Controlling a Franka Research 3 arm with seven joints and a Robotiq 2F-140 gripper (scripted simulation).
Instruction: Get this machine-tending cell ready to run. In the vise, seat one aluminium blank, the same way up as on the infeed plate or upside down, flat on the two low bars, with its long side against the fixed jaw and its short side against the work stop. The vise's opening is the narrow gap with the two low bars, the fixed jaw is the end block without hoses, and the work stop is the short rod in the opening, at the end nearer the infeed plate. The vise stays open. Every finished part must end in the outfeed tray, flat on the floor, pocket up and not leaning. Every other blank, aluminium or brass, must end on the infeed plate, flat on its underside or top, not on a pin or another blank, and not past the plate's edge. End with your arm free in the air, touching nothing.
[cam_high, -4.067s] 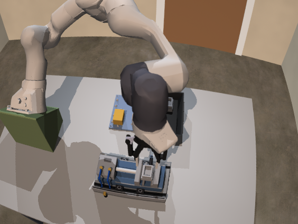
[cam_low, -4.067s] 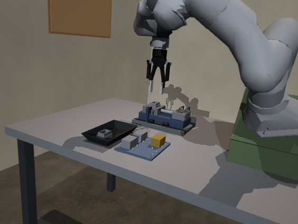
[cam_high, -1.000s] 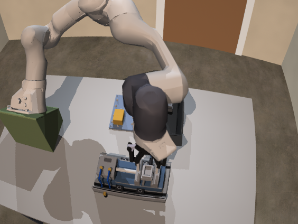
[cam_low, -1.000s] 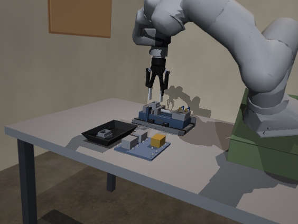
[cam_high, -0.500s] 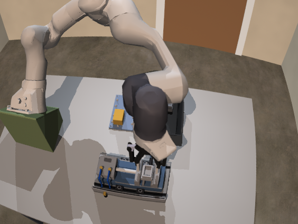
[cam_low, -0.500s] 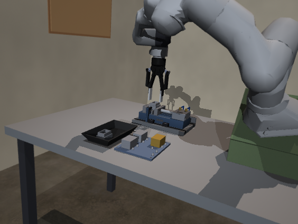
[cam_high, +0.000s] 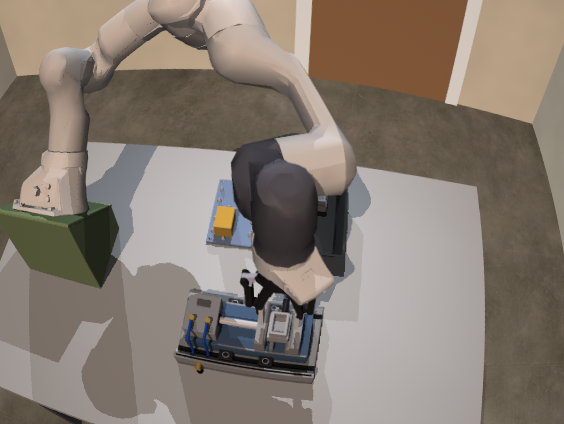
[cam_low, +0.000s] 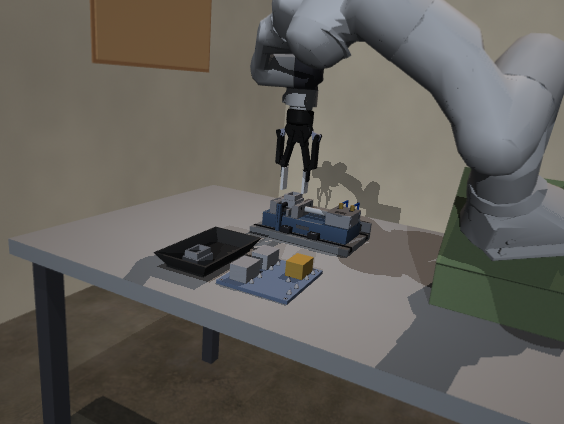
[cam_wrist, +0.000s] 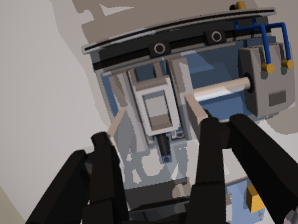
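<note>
Now: hand 110 mm above the blue vise, 60 mm past it and 10 mm to the right of it. From my hand the other things lie so: brass blank (300 mm to the left, 130 mm below, 130 mm behind); then aluminium blank (290 mm to the left, 130 mm below, 40 mm behind).
</note>
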